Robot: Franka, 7 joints.
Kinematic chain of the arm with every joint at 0, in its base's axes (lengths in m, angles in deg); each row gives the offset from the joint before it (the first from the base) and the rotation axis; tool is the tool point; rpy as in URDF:
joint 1: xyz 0 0 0.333 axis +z
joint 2: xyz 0 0 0 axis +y
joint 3: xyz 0 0 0.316 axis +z
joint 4: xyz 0.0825 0 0 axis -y
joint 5: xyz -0.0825 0 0.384 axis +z
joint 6: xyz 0 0 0 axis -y
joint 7: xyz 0.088 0 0 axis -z
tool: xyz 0 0 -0.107 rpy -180 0 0
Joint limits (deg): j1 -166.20..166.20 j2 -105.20..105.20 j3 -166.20..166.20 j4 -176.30..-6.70 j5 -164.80..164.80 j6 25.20..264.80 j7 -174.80..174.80
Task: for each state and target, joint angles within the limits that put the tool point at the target. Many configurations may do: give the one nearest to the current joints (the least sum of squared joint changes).
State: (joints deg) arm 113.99 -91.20 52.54 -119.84 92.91 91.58 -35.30
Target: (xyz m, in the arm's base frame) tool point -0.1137 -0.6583 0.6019
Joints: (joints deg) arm 126.27 -94.86 48.18 -87.26 100.74 98.12 -35.30
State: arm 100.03 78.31 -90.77 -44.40 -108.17 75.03 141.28
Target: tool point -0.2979 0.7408 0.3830
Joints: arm 125.41 94.85 -90.59 -29.48 -113.38 77.34 141.28
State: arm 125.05 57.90 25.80 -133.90 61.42 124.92 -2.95
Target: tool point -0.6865 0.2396 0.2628
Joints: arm 131.32 47.31 34.95 -86.90 63.56 132.49 -2.95
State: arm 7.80 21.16 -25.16 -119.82 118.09 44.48 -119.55
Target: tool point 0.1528 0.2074 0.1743
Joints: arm 27.10 30.80 -4.25 -166.94 100.29 43.94 -119.55
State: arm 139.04 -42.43 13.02 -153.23 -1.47 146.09 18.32
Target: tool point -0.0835 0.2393 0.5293
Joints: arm 116.64 -71.86 -6.94 -167.34 -2.26 136.05 18.32
